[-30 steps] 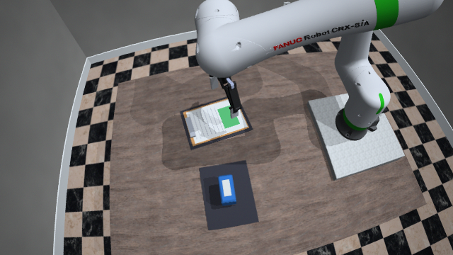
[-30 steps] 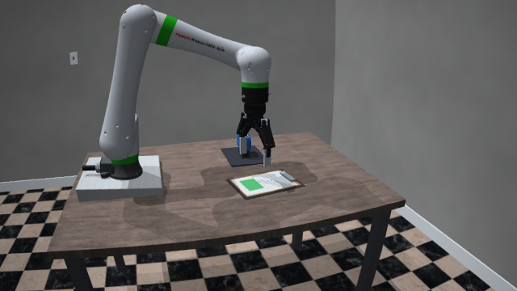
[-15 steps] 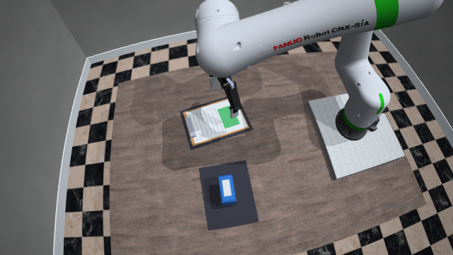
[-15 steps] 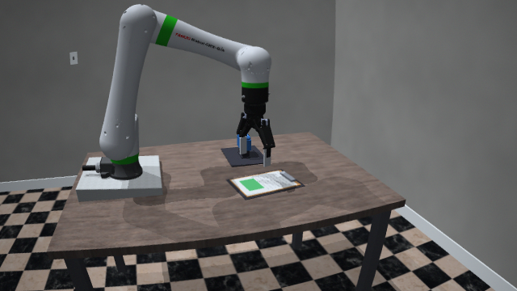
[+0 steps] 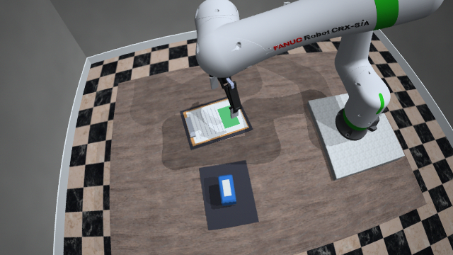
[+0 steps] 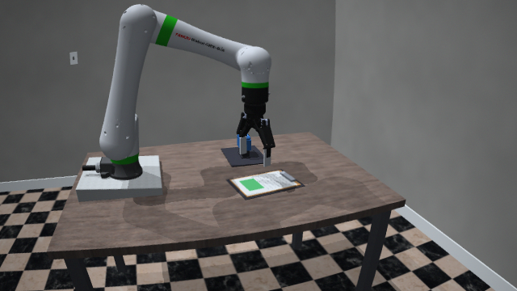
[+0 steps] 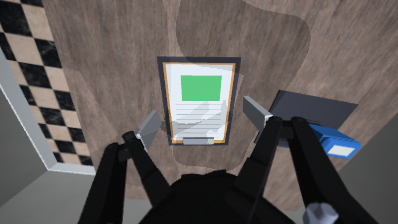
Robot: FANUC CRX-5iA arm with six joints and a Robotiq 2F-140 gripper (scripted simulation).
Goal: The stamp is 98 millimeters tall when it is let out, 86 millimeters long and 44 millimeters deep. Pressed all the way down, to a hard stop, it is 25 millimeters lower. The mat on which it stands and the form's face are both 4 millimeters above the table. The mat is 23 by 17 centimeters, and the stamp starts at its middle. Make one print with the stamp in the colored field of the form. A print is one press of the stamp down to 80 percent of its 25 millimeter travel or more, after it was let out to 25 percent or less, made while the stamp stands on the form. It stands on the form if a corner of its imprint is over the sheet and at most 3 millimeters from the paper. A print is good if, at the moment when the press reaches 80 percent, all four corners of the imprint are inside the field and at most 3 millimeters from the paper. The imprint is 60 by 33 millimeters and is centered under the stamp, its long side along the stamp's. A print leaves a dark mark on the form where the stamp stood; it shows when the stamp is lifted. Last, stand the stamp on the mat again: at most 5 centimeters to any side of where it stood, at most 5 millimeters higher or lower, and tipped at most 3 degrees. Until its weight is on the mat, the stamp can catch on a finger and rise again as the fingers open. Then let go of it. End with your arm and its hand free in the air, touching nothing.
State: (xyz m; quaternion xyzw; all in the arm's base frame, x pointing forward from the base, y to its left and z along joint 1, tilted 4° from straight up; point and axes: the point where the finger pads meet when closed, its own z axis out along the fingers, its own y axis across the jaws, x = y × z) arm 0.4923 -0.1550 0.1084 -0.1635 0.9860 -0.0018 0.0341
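The blue stamp lies 5 cm ahead of my hand, 31 cm to the left of it and 6 cm below it. Round my hand: form (7 cm ahead, 1 cm to the left, 11 cm below); mat (5 cm ahead, 31 cm to the left, 11 cm below).
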